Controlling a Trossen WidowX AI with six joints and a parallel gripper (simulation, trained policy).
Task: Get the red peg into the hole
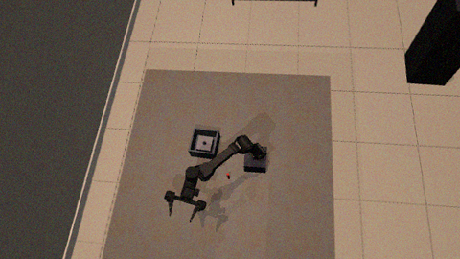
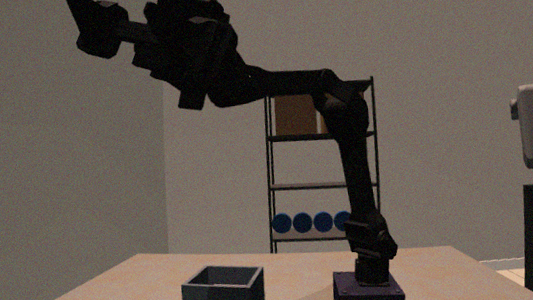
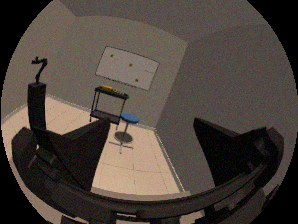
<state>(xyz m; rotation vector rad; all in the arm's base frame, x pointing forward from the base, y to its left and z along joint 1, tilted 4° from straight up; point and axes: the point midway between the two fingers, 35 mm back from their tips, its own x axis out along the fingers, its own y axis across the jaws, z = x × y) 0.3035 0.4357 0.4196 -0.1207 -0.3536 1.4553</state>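
The red peg is 470 mm below my gripper tip, 360 mm to the right of it and 120 mm behind it. Also, from my gripper tip: box: 550 mm to the right, 490 mm below, 50 mm ahead.
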